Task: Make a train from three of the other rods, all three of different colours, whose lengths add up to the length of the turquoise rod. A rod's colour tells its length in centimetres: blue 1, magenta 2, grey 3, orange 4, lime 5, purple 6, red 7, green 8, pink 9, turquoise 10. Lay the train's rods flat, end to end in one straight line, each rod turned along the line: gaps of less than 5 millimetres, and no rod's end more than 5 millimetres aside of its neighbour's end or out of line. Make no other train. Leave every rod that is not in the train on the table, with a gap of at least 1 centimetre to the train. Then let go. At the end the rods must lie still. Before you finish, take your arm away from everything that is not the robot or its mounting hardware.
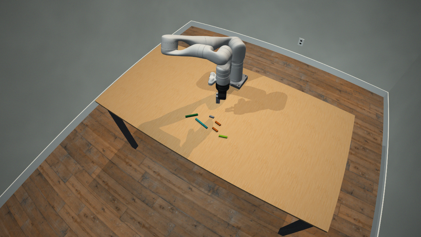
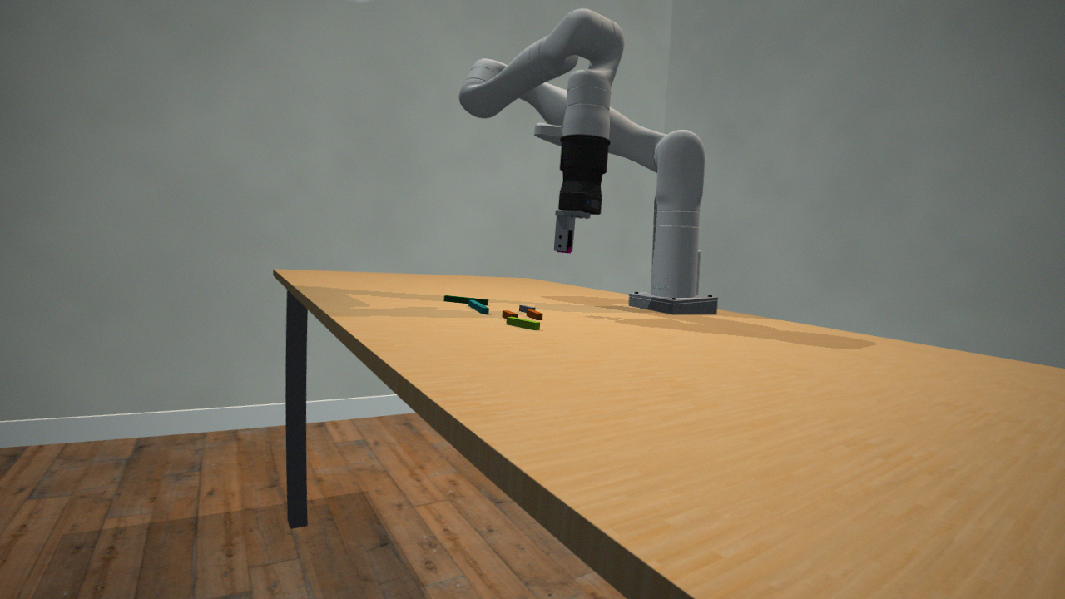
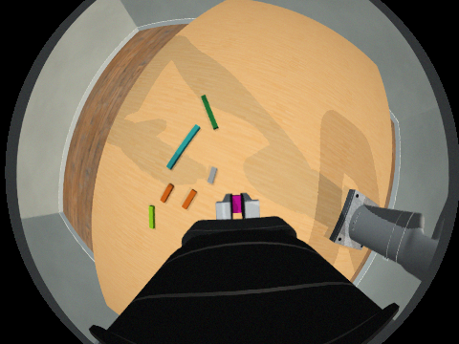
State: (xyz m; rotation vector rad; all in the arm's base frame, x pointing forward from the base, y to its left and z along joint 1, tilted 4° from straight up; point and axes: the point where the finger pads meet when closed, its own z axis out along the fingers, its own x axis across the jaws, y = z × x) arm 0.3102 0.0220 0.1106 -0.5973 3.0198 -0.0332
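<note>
Right now the grey rod is 5 cm ahead of my hand, 2 cm to the right of it and 12 cm below it. Round my hand: green rod 10 cm ahead, 13 cm to the right, 12 cm below; turquoise rod 12 cm ahead, 5 cm to the right, 12 cm below; magenta rod 1 cm below.
</note>
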